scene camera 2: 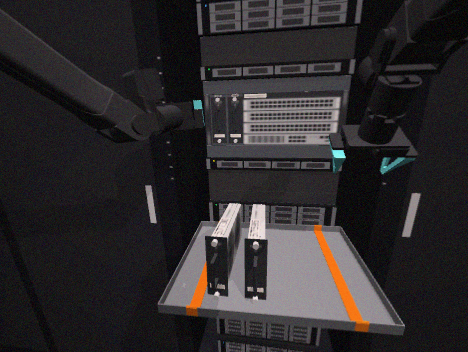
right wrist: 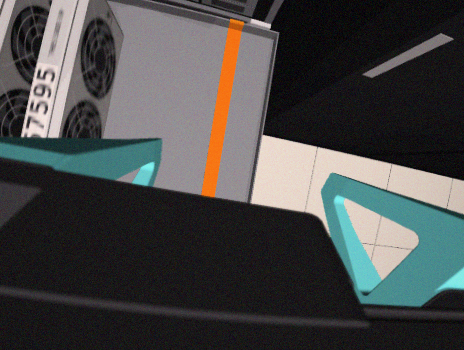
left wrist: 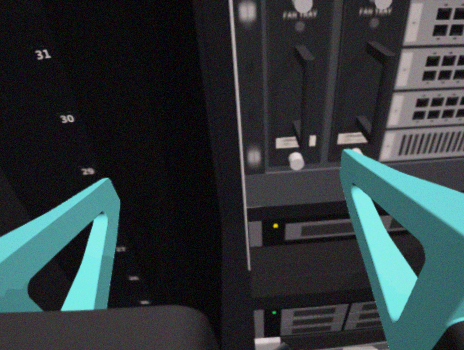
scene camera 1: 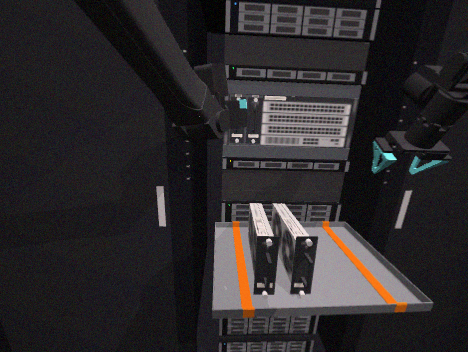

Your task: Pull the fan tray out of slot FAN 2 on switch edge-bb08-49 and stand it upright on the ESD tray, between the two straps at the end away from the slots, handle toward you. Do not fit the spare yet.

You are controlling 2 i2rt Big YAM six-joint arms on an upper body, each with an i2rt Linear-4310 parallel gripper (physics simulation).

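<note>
Two fan trays, the left one (scene camera 1: 237, 122) (scene camera 2: 218, 120) (left wrist: 285, 90) and the right one (scene camera 1: 254, 121) (scene camera 2: 235, 120) (left wrist: 355, 85), sit side by side in the switch (scene camera 1: 306, 121) (scene camera 2: 292, 116); I cannot read slot numbers. My left gripper (scene camera 2: 200, 110) (left wrist: 224, 176) is open and empty, in front of and slightly left of the slots; one finger is hidden in scene camera 1. My right gripper (scene camera 1: 395, 170) (scene camera 2: 360, 170) (right wrist: 248, 167) is open and empty, above the ESD tray's right side (scene camera 1: 320, 309) (scene camera 2: 280, 319). Orange straps (scene camera 1: 242, 270) (scene camera 1: 357, 265) (scene camera 2: 337, 275) (right wrist: 222, 110) cross the ESD tray.
Two fan modules (scene camera 1: 265, 265) (scene camera 1: 303, 265) (scene camera 2: 217, 265) (scene camera 2: 256, 270) stand upright on the ESD tray toward its left, white knobs facing the camera. A server unit (scene camera 1: 285, 165) (scene camera 2: 270, 164) is below the switch. Dark panels flank the rack.
</note>
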